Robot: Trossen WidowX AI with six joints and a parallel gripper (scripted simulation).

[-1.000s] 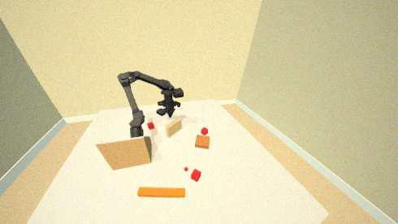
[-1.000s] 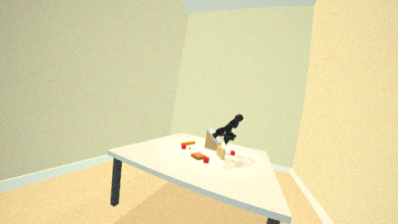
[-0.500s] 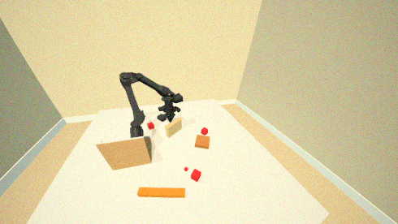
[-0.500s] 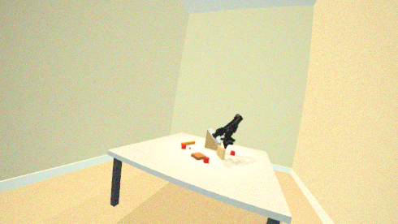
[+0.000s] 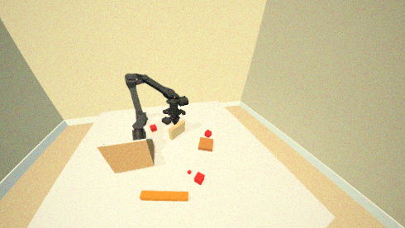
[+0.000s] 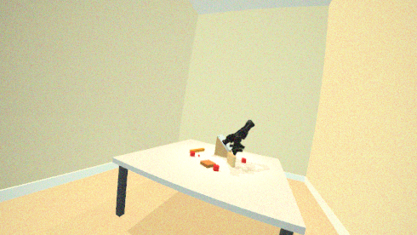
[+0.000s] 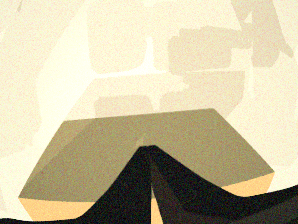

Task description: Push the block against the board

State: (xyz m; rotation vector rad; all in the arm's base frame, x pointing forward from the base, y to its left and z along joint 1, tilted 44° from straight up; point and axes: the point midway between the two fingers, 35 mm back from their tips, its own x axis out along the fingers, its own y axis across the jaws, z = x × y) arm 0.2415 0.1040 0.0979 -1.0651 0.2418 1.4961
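Right now the square block is 170 mm ahead of my gripper tip, 210 mm to the right of it and 70 mm below it. The rest, counted from my gripper tip: tiny red piece (20 mm behind, 350 mm to the right, 70 mm below); then tan block (10 mm ahead, 20 mm to the right, 30 mm below); then long orange board (170 mm behind, 420 mm to the right, 60 mm below).
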